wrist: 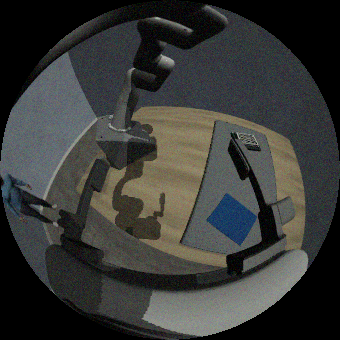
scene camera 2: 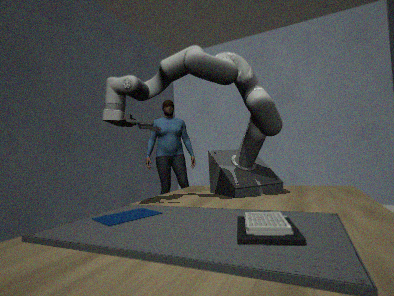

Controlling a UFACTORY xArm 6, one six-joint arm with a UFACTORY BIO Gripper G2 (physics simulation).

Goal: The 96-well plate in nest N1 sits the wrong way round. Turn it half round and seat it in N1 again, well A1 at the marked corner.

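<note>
The white 96-well plate (scene camera 2: 267, 222) (wrist: 247, 138) sits on the black nest (scene camera 2: 272, 240) (wrist: 254, 148), at the right of the board in the scene view and at its far end in the wrist view. The wells show as a blurred grid; the marked corner and well A1 cannot be made out. My gripper (scene camera 2: 151, 126) (wrist: 169, 165) is open and empty, its fingers wide apart in the wrist view. It hangs high up at the left in the scene view, far from the plate and nest.
A dark grey board (scene camera 2: 190, 235) (wrist: 220, 172) lies on the wooden table (scene camera 2: 320, 197) (wrist: 175, 145) and bears a flat blue rectangle (scene camera 2: 127, 216) (wrist: 232, 219). The arm's base (scene camera 2: 255, 180) (wrist: 125, 145) stands behind the board. A person in blue (scene camera 2: 170, 135) (wrist: 15, 197) stands beyond the table.
</note>
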